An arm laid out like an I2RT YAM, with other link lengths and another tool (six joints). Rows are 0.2 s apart.
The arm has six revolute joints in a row. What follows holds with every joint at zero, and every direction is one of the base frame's.
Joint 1 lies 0.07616 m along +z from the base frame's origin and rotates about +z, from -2.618 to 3.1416 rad.
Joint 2 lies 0.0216 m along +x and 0.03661 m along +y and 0.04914 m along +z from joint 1 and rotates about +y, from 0 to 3.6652 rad.
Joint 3 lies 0.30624 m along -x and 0.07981 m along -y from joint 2 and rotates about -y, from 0 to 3.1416 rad.
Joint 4 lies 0.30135 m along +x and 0.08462 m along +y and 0.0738 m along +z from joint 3 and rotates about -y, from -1.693 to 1.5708 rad.
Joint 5 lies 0.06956 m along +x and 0.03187 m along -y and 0.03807 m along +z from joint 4 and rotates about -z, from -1.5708 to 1.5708 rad.
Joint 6 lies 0.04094 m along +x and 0.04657 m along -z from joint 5 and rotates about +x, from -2.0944 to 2.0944 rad.
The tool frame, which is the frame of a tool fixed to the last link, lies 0.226 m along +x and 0.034 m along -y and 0.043 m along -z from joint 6; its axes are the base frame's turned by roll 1.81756, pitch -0.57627 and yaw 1.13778 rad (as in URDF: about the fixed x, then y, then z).
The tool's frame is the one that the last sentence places.
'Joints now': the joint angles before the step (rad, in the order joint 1, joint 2, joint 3, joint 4, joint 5, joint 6). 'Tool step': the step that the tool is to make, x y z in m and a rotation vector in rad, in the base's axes. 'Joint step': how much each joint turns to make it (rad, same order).
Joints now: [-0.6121, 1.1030, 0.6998, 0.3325, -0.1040, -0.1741]
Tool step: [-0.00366, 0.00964, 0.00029, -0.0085, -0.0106, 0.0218]
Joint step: [0.0001, -0.0362, -0.0332, 0.0103, -0.0216, -0.0023]
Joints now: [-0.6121, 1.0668, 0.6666, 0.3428, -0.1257, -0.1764]
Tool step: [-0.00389, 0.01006, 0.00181, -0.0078, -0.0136, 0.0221]
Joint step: [0.0000, -0.0393, -0.0309, 0.0073, -0.0221, 0.0003]
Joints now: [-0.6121, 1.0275, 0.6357, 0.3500, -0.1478, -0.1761]
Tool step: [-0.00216, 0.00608, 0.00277, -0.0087, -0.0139, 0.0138]
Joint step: [-0.0001, -0.0244, -0.0206, 0.0126, -0.0139, 0.0004]
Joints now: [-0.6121, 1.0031, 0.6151, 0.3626, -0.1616, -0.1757]
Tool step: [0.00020, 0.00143, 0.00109, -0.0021, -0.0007, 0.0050]
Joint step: [0.0000, -0.0035, 0.0001, -0.0020, -0.0050, -0.0015]
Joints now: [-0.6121, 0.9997, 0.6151, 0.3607, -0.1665, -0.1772]
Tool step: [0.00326, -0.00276, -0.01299, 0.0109, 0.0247, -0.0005]
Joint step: [0.0000, 0.0274, 0.0000, 0.0001, 0.0007, -0.0053]
